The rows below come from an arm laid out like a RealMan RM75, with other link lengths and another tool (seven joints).
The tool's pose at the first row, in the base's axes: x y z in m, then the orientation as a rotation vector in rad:
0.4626 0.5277 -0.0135 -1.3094 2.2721 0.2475
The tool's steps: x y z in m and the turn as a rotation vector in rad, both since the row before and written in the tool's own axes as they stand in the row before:
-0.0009 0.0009 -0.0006 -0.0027 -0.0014 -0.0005
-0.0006 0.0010 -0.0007 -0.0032 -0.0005 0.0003
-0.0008 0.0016 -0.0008 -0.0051 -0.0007 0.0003
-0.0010 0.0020 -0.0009 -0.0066 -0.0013 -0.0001
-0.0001 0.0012 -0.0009 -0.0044 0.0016 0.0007
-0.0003 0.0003 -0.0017 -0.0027 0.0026 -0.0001
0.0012 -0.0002 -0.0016 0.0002 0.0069 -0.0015
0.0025 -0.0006 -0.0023 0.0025 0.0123 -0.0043
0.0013 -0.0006 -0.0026 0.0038 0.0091 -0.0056
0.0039 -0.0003 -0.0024 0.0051 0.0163 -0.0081
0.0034 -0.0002 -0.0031 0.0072 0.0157 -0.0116
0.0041 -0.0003 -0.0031 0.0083 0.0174 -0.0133
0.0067 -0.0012 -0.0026 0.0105 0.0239 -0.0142
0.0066 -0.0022 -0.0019 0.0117 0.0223 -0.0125
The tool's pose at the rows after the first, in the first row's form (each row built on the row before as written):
0.4620 0.5286 -0.0126 -1.3107 2.2710 0.2513
0.4612 0.5293 -0.0118 -1.3118 2.2713 0.2554
0.4599 0.5304 -0.0108 -1.3138 2.2717 0.2619
0.4583 0.5318 -0.0097 -1.3167 2.2715 0.2704
0.4570 0.5321 -0.0090 -1.3188 2.2740 0.2748
0.4563 0.5318 -0.0074 -1.3214 2.2765 0.2764
0.4555 0.5301 -0.0066 -1.3259 2.2811 0.2715
0.4543 0.5270 -0.0058 -1.3346 2.2877 0.2596
0.4535 0.5247 -0.0041 -1.3428 2.2905 0.2477
0.4514 0.5206 -0.0039 -1.3561 2.2971 0.2289
0.4492 0.5167 -0.0027 -1.3720 2.3001 0.2068
0.4469 0.5122 -0.0018 -1.3899 2.3028 0.1816
0.4445 0.5053 -0.0023 -1.4102 2.3093 0.1491
0.4433 0.4982 -0.0030 -1.4272 2.3151 0.1165

